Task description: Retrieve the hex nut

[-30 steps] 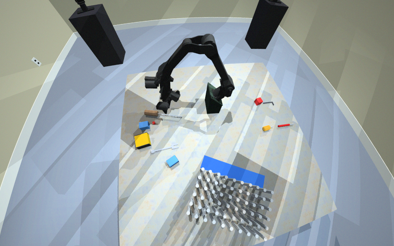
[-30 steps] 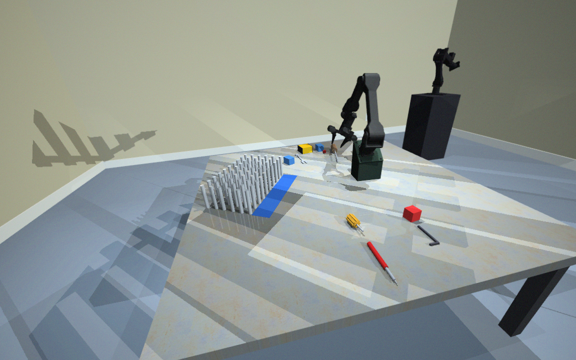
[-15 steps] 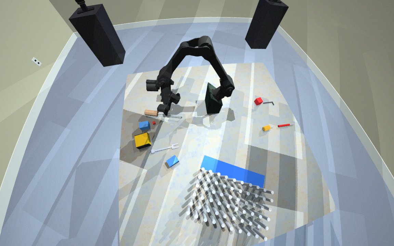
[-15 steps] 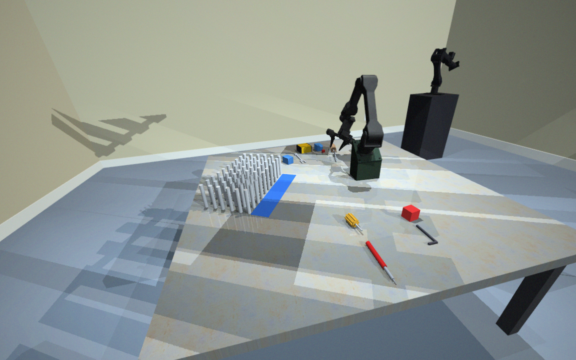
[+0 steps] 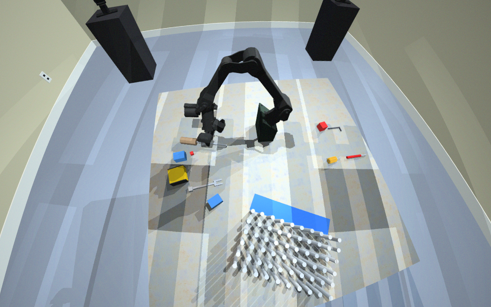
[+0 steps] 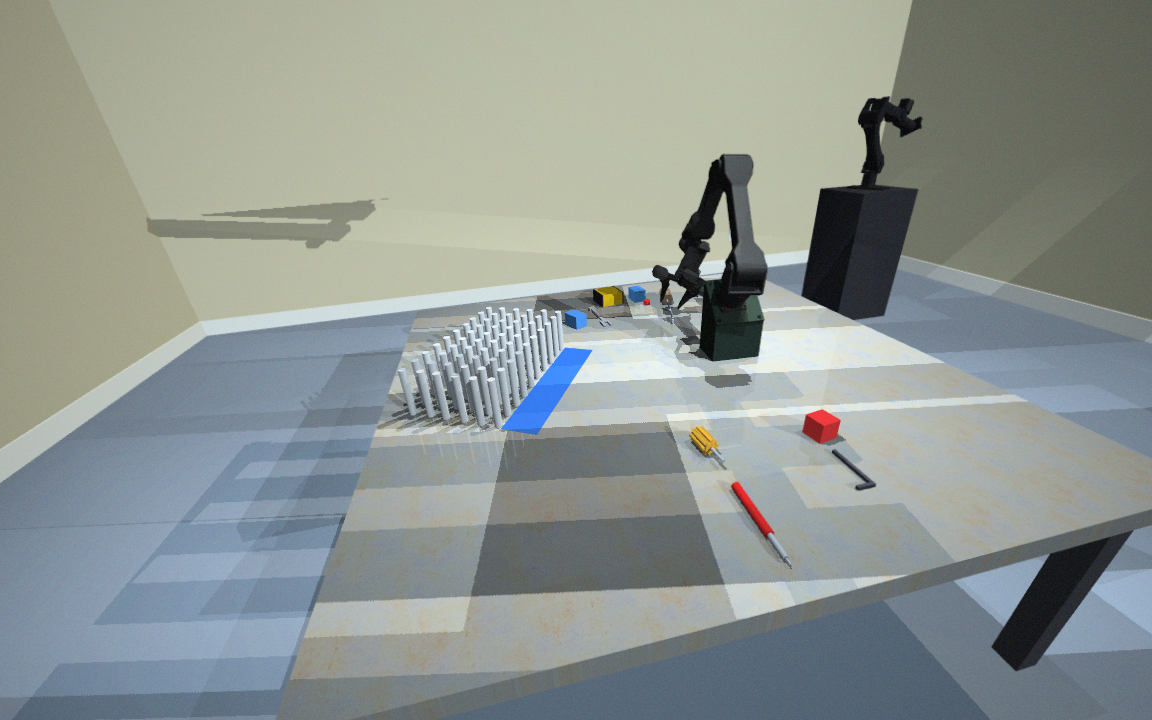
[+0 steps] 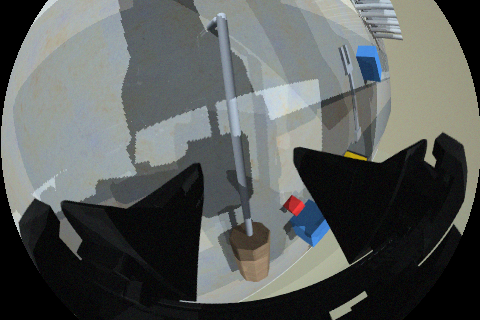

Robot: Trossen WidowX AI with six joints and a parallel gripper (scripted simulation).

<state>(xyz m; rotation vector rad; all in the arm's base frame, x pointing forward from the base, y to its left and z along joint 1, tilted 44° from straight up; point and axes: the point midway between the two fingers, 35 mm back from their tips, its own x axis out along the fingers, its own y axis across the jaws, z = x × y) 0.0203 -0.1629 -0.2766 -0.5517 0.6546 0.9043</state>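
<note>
The tiny red cube lies 4 cm ahead of my gripper tip, 11 cm to the right of it and 2 cm below it. The rest, counted from my gripper tip: stubby yellow screwdriver 20 cm ahead, 67 cm to the left, 1 cm below; then blue taped strip 43 cm ahead, 34 cm to the left, 3 cm below; then small wrench 22 cm ahead, 5 cm to the right, 2 cm below.
</note>
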